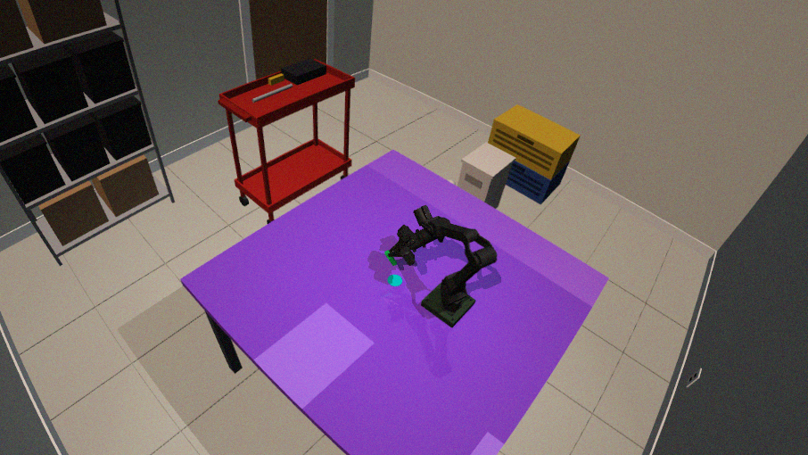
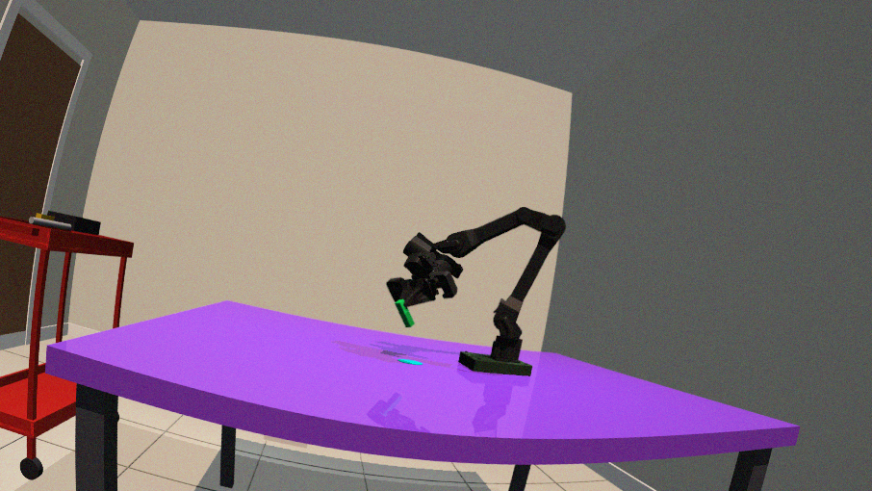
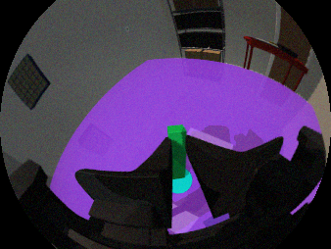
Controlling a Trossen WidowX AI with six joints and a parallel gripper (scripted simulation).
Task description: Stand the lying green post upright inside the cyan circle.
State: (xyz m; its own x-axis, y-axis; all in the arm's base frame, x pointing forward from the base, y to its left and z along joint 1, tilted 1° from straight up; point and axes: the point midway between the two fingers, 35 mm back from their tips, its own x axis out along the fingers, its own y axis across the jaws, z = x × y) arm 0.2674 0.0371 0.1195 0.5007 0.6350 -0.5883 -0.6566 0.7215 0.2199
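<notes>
Now: gripper tip 13 cm above the cyan circle, 4 cm past it and 1 cm to the left of it. From my gripper tip the other things lie so: green post (2 cm below, 1 cm behind).
</notes>
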